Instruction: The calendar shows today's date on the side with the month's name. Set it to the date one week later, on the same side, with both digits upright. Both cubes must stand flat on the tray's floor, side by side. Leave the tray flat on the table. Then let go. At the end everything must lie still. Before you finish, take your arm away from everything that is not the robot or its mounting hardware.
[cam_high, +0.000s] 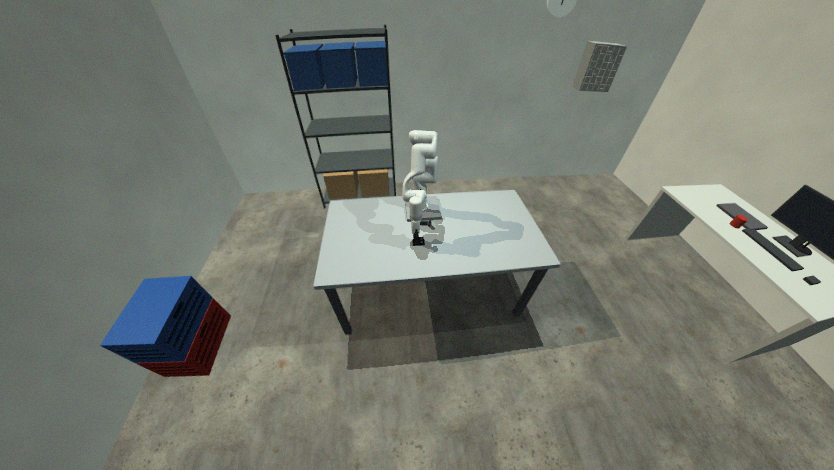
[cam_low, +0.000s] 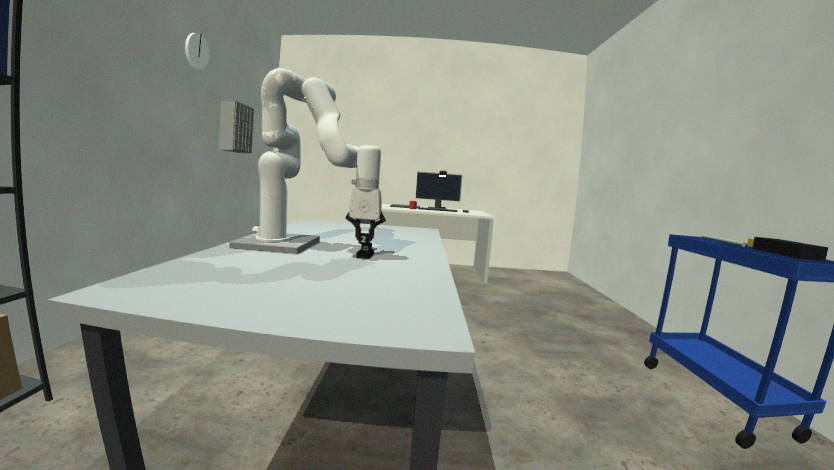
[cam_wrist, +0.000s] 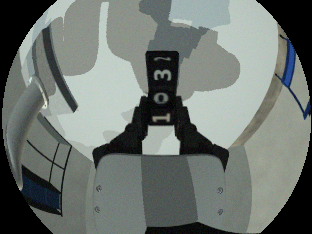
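Now: the cube 1 cm below my hand.
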